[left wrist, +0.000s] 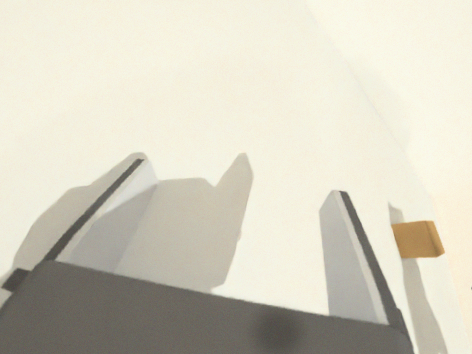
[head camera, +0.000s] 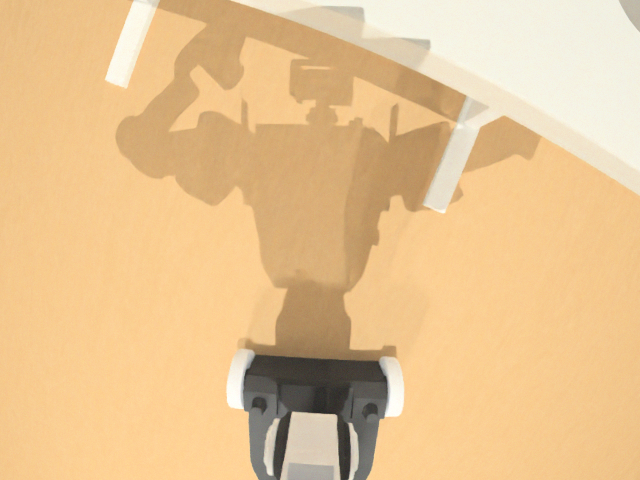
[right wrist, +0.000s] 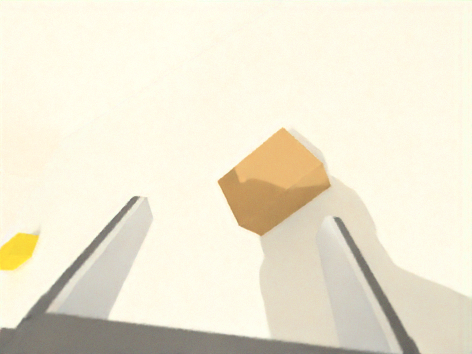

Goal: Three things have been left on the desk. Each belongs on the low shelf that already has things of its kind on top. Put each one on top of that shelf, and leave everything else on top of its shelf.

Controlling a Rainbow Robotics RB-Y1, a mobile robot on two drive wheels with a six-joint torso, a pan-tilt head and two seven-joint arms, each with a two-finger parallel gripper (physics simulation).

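Seen in the pictures: left gripper, fingertip midpoint: (left wrist: 237,186); right gripper, fingertip midpoint: (right wrist: 234,217); robot's base at its link origin: (head camera: 316,366).
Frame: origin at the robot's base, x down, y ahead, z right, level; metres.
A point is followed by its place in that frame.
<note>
A white desk (head camera: 532,62) @(x -0.720, y 0.719, z 0.120 m) (left wrist: 215,100) @(x -0.720, y 1.033, z -0.207 m) (right wrist: 200,290) @(x -0.720, y 0.931, z 0.113 m) fills the upper right of the head view. An orange-brown block (right wrist: 275,175) @(x -0.770, y 0.995, z 0.251 m) lies on it in the right wrist view, beyond and between the fingertips of my right gripper (right wrist: 234,217) @(x -0.828, y 0.945, z 0.231 m), which is open and empty. A yellow object (right wrist: 19,251) @(x -0.748, y 1.150, z -0.463 m) shows partly at that view's left edge. My left gripper (left wrist: 237,186) @(x -0.760, y 0.938, z -0.196 m) is open and empty above the white surface. An orange-brown block (left wrist: 417,239) @(x -0.752, y 0.993, z 0.196 m) lies right of its right finger; I cannot tell if it is the same block. The low shelves do not show.
In the head view, white desk legs (head camera: 452,165) (head camera: 130,43) stand on the orange floor (head camera: 129,310) @(x 0.000, y 0.172, z -0.773 m). My wheeled base (head camera: 315,382) @(x -0.183, y 0.069, z -0.001 m) is at the bottom, apart from the legs. Part of a grey shape (head camera: 632,9) shows at the top right corner.
</note>
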